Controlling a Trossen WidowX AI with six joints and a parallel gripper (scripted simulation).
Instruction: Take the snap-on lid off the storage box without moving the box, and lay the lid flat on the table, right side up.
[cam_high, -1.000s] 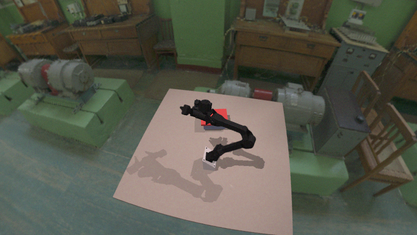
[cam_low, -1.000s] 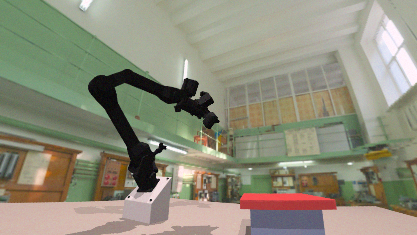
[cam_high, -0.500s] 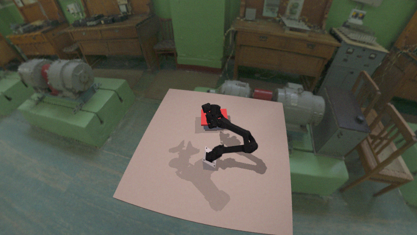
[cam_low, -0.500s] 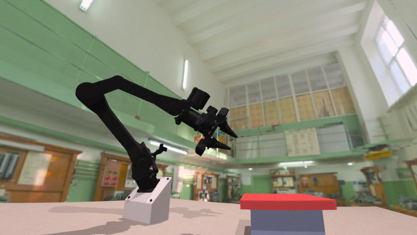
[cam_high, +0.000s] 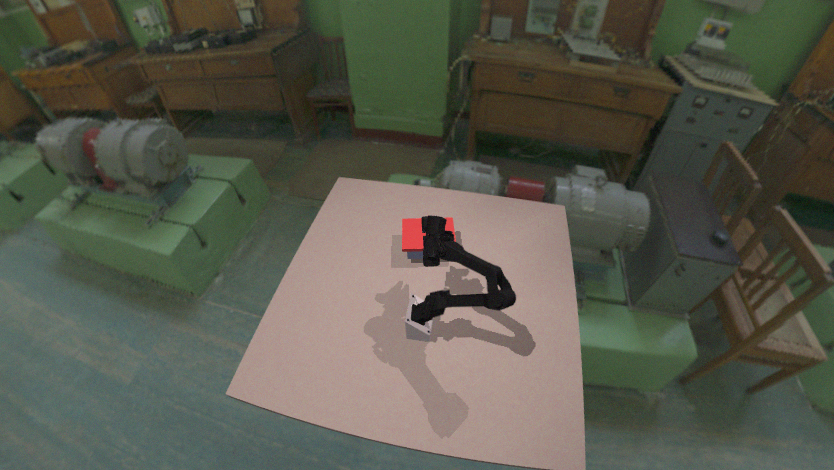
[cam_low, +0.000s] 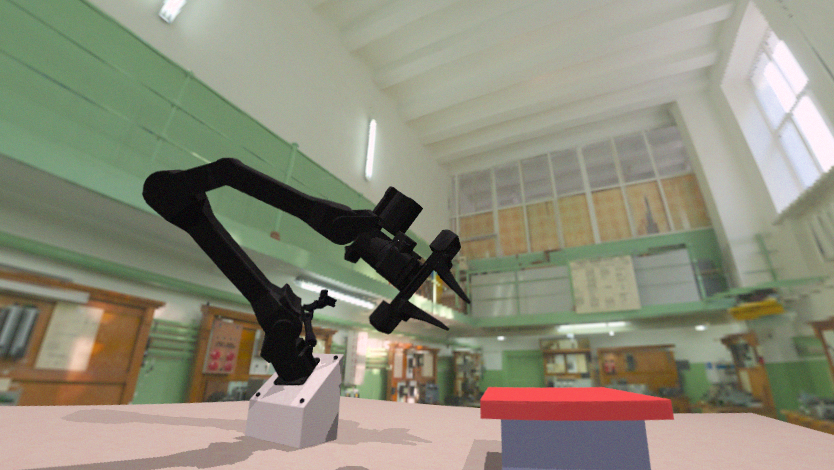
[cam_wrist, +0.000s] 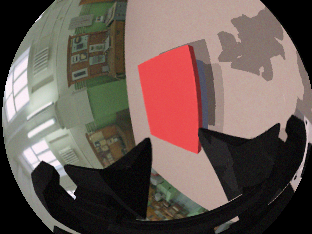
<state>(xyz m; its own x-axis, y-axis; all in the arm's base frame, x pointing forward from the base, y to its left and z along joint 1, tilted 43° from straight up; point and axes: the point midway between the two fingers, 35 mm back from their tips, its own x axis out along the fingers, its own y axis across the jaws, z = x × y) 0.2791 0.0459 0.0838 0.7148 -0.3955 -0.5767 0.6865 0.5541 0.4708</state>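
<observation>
Now: the lid 130 mm ahead of my gripper tip, 10 mm to the left of it and 110 mm below it. From my gripper tip the other things lie so: grey-blue storage box: 130 mm ahead, 10 mm to the left, 150 mm below.
</observation>
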